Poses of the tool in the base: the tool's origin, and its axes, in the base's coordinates. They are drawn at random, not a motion.
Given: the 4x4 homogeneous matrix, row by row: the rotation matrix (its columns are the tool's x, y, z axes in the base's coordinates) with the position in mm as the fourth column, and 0 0 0 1 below. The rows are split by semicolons.
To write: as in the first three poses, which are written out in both.
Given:
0.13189, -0.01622, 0.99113, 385.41; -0.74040, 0.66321, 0.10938, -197.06; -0.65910, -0.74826, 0.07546, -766.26; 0, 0, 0, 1
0.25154, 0.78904, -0.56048, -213.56; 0.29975, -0.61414, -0.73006, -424.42; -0.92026, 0.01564, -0.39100, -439.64; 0, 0, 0, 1
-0.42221, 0.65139, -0.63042, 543.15; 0.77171, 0.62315, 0.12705, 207.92; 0.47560, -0.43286, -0.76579, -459.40; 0, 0, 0, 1
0.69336, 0.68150, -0.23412, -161.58; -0.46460, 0.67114, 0.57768, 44.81; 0.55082, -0.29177, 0.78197, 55.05; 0, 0, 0, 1
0.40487, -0.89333, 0.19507, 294.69; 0.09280, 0.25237, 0.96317, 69.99; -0.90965, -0.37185, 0.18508, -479.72; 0, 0, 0, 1
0.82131, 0.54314, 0.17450, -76.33; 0.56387, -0.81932, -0.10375, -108.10; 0.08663, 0.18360, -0.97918, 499.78; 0, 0, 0, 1
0.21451, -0.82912, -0.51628, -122.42; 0.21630, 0.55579, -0.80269, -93.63; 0.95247, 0.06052, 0.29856, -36.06; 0, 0, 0, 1
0.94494, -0.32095, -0.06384, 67.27; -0.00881, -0.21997, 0.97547, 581.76; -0.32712, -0.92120, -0.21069, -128.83; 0, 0, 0, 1
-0.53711, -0.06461, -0.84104, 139.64; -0.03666, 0.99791, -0.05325, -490.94; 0.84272, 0.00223, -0.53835, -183.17; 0, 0, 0, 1
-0.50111, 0.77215, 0.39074, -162.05; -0.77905, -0.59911, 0.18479, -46.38; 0.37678, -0.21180, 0.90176, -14.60; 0, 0, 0, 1
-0.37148, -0.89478, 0.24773, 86.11; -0.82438, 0.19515, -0.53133, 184.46; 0.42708, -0.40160, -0.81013, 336.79; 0, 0, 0, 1
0.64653, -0.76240, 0.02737, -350.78; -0.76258, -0.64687, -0.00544, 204.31; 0.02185, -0.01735, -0.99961, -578.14; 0, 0, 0, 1
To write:
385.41, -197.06, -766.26; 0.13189, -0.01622, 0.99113; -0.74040, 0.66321, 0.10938; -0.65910, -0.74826, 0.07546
-213.56, -424.42, -439.64; 0.25154, 0.78904, -0.56048; 0.29975, -0.61414, -0.73006; -0.92026, 0.01564, -0.39100
543.15, 207.92, -459.40; -0.42221, 0.65139, -0.63042; 0.77171, 0.62315, 0.12705; 0.47560, -0.43286, -0.76579
-161.58, 44.81, 55.05; 0.69336, 0.68150, -0.23412; -0.46460, 0.67114, 0.57768; 0.55082, -0.29177, 0.78197
294.69, 69.99, -479.72; 0.40487, -0.89333, 0.19507; 0.09280, 0.25237, 0.96317; -0.90965, -0.37185, 0.18508
-76.33, -108.10, 499.78; 0.82131, 0.54314, 0.17450; 0.56387, -0.81932, -0.10375; 0.08663, 0.18360, -0.97918
-122.42, -93.63, -36.06; 0.21451, -0.82912, -0.51628; 0.21630, 0.55579, -0.80269; 0.95247, 0.06052, 0.29856
67.27, 581.76, -128.83; 0.94494, -0.32095, -0.06384; -0.00881, -0.21997, 0.97547; -0.32712, -0.92120, -0.21069
139.64, -490.94, -183.17; -0.53711, -0.06461, -0.84104; -0.03666, 0.99791, -0.05325; 0.84272, 0.00223, -0.53835
-162.05, -46.38, -14.60; -0.50111, 0.77215, 0.39074; -0.77905, -0.59911, 0.18479; 0.37678, -0.21180, 0.90176
86.11, 184.46, 336.79; -0.37148, -0.89478, 0.24773; -0.82438, 0.19515, -0.53133; 0.42708, -0.40160, -0.81013
-350.78, 204.31, -578.14; 0.64653, -0.76240, 0.02737; -0.76258, -0.64687, -0.00544; 0.02185, -0.01735, -0.99961

